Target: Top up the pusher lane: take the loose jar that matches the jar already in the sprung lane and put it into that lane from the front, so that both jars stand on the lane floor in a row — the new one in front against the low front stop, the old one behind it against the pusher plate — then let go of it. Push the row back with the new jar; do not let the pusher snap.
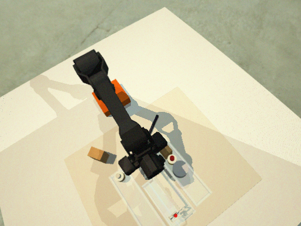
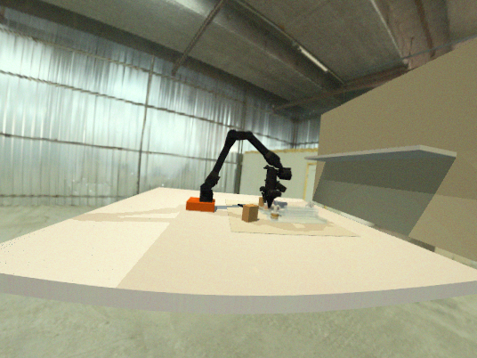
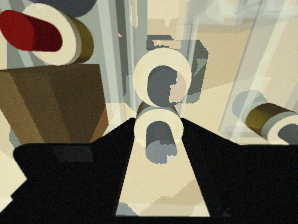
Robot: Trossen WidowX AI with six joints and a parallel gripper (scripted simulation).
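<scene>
My gripper tip is now 20 mm short of the brown box and 80 mm to the right of it. Round my gripper tip: pale disc (120 mm ahead, 70 mm to the left, 10 mm below); black rod (90 mm behind, 110 mm to the left, 30 mm below).
</scene>
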